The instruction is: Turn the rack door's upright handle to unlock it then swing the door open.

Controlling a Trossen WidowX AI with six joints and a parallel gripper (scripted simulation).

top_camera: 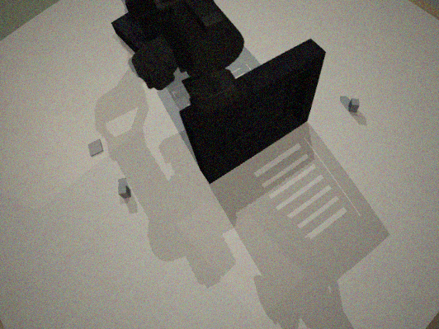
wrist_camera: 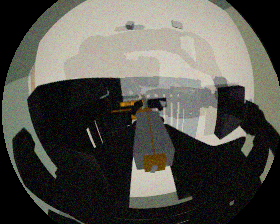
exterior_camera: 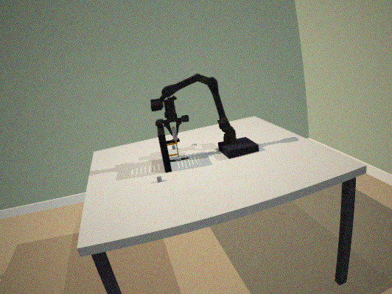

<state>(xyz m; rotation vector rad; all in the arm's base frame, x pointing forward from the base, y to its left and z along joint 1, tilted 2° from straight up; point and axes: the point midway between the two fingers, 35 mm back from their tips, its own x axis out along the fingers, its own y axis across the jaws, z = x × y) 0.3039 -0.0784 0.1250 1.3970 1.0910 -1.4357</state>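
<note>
The handle lies 1 cm to the left of my gripper tip and 3 cm below it.
</note>
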